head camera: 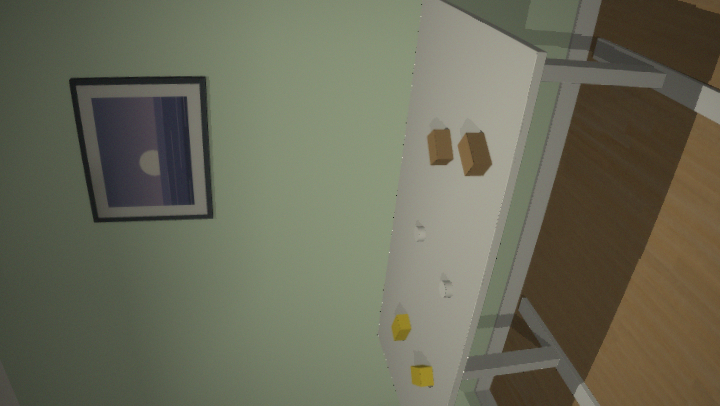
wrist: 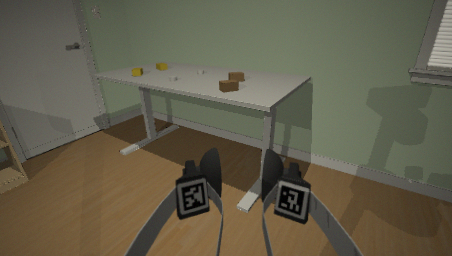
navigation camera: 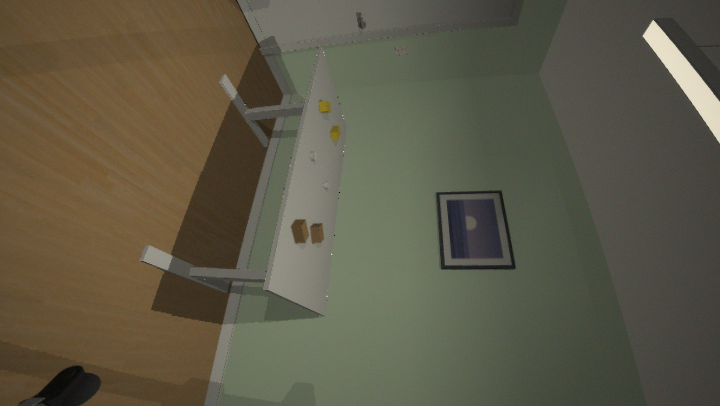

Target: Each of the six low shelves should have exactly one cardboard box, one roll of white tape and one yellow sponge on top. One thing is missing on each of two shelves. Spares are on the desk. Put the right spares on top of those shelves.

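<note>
On the white desk [head camera: 463, 90] [navigation camera: 297, 272] [wrist: 270, 100] lie two brown cardboard boxes side by side: the front box [head camera: 476, 155] [navigation camera: 300, 230] [wrist: 229, 86] and the back box [head camera: 440, 147] [navigation camera: 317, 233] [wrist: 236, 76]. Two small white tape rolls, one [head camera: 445, 288] [navigation camera: 312, 156] [wrist: 173, 78] nearer the front edge and one [head camera: 420, 233] [navigation camera: 326, 185] [wrist: 200, 72] farther back, lie in the middle. Two yellow sponges, one [head camera: 422, 375] [navigation camera: 324, 106] [wrist: 137, 72] and another [head camera: 401, 327] [navigation camera: 335, 133] [wrist: 161, 66], lie toward the door end. My gripper [wrist: 240, 166] is open and empty, well away from the desk.
A corner of a low wooden shelf [wrist: 12, 175] shows at the left edge of the wrist view. A door [navigation camera: 403, 12] [wrist: 45, 75] stands beyond the desk's far end. The desk's feet [navigation camera: 161, 256] [wrist: 248, 201] reach out over the wooden floor. A framed picture [head camera: 146, 151] [navigation camera: 475, 229] hangs above the desk.
</note>
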